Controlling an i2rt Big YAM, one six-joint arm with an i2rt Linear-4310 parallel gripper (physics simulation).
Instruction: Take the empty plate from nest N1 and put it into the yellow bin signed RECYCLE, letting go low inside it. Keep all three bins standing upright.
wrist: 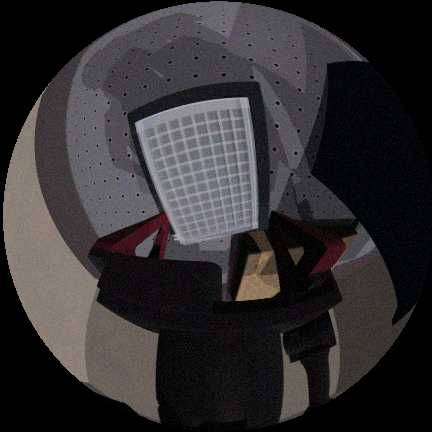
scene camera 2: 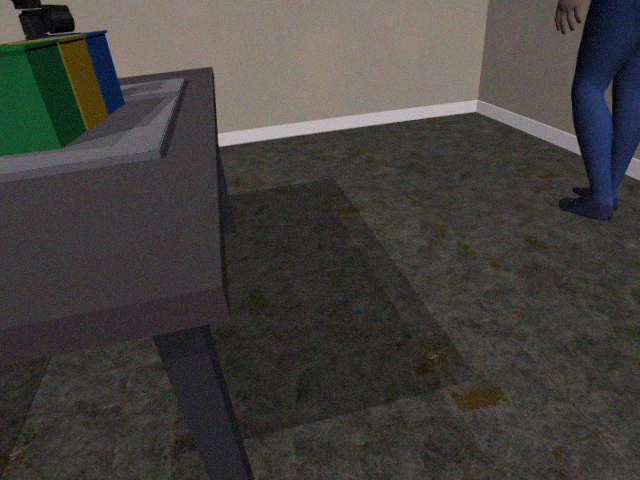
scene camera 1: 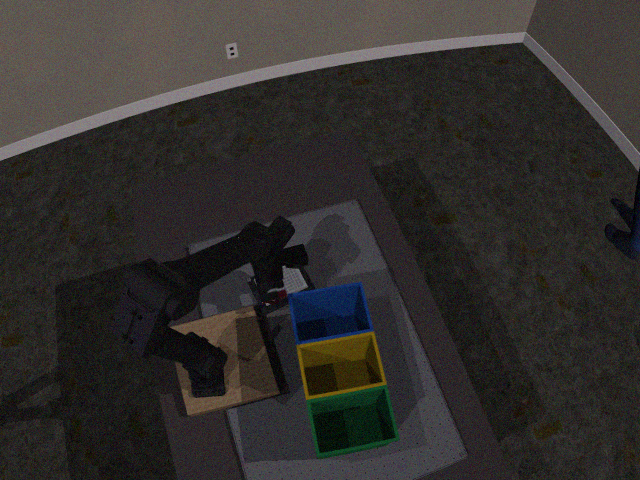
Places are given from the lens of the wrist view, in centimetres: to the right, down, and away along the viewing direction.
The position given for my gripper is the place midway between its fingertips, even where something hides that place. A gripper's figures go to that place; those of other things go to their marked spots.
my gripper (wrist: 218, 216): 0, 0, 13
blue bin (wrist: 362, 158): 11, -4, 6
gridded plate (wrist: 200, 156): -1, -4, 10
dark nest (wrist: 210, 91): -1, -10, 8
